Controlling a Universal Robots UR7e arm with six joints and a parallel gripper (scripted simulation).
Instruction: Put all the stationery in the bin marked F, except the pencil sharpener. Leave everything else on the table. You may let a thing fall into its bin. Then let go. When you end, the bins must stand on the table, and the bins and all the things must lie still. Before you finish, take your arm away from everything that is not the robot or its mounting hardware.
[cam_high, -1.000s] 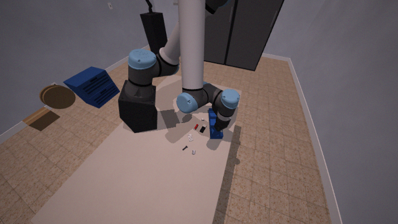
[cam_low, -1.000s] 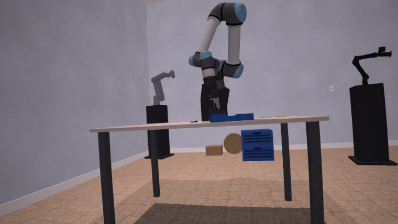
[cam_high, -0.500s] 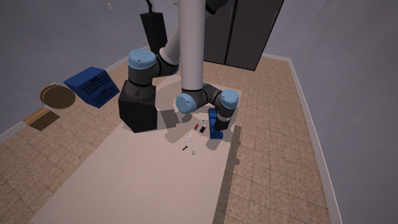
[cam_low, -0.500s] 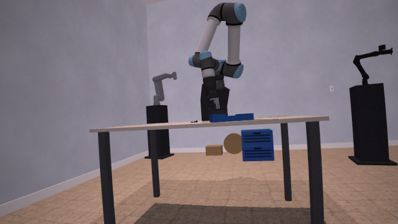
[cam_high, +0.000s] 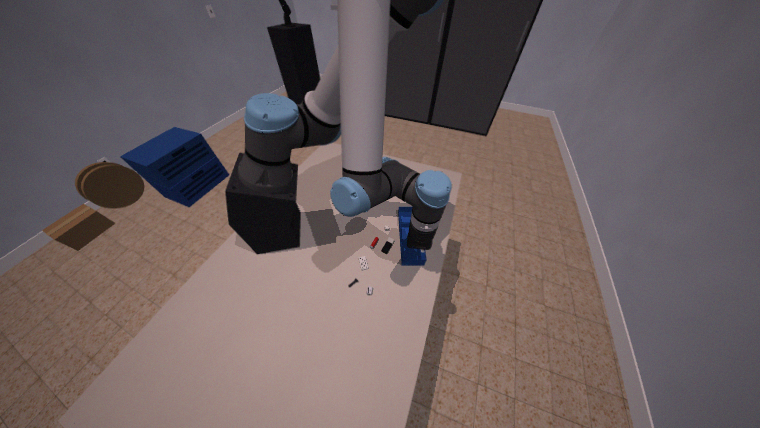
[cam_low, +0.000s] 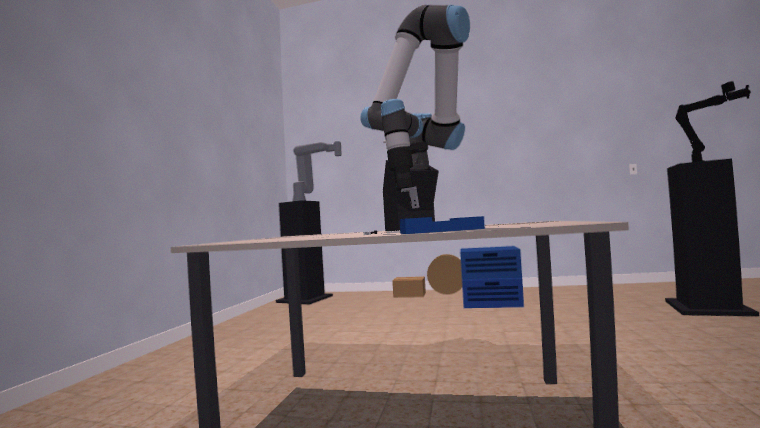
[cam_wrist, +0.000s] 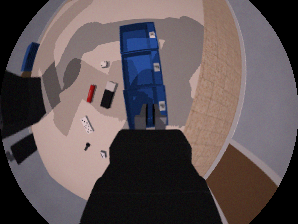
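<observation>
Right now the blue bin is 7 cm to the left of my hand, 7 cm below it and 5 cm behind it. The rest, counted from my hand: tiny white piece (15 cm behind, 9 cm below, 4 cm to the left); then black block (10 cm behind, 9 cm below, 2 cm to the right); then red item (15 cm behind, 9 cm below, 4 cm to the right).
</observation>
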